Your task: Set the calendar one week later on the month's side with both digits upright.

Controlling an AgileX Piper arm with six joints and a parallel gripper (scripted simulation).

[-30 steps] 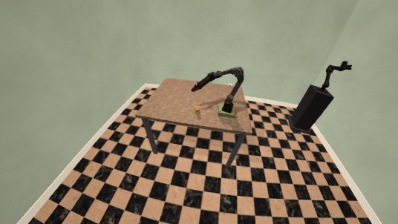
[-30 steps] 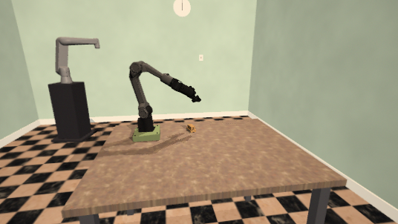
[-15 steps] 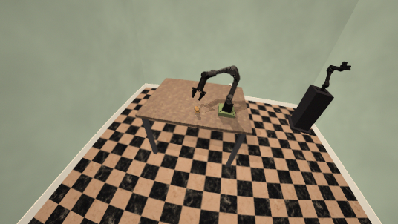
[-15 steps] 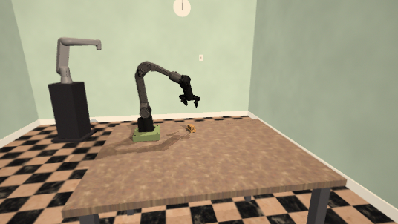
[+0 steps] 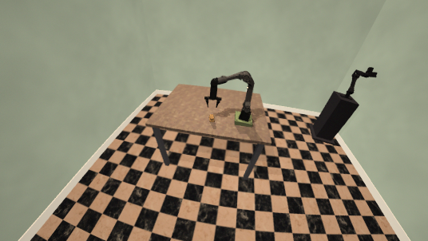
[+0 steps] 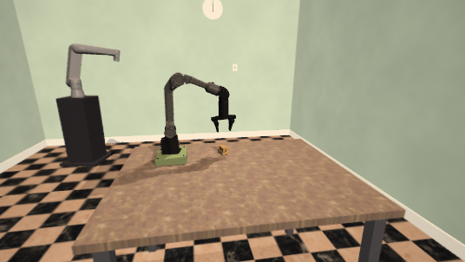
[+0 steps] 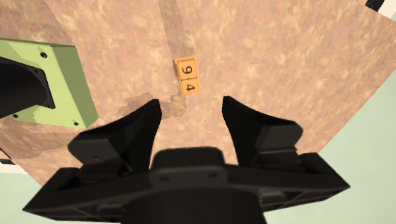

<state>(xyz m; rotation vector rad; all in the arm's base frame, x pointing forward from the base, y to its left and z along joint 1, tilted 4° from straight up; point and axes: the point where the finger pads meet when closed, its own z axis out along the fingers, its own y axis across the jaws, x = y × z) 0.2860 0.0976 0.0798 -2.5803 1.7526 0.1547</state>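
Right now the orange tray is 130 mm below my hand.
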